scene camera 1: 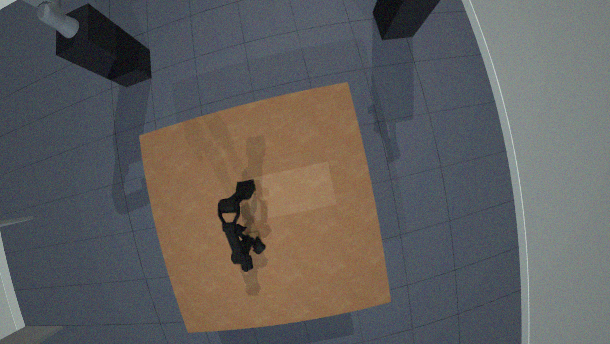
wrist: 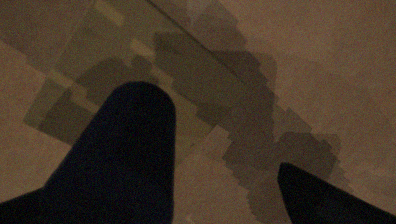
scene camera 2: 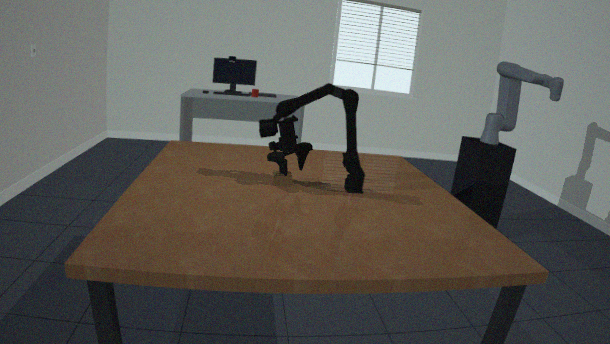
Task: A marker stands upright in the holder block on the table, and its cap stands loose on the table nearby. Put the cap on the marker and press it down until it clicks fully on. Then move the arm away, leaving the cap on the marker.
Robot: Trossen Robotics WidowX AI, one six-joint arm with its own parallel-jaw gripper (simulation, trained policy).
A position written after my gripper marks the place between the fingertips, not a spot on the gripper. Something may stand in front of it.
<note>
In view: my gripper (scene camera 2: 293, 173) and a dark marker cap (wrist: 124, 159).
My gripper shows as well in the wrist view (wrist: 205, 166).
</note>
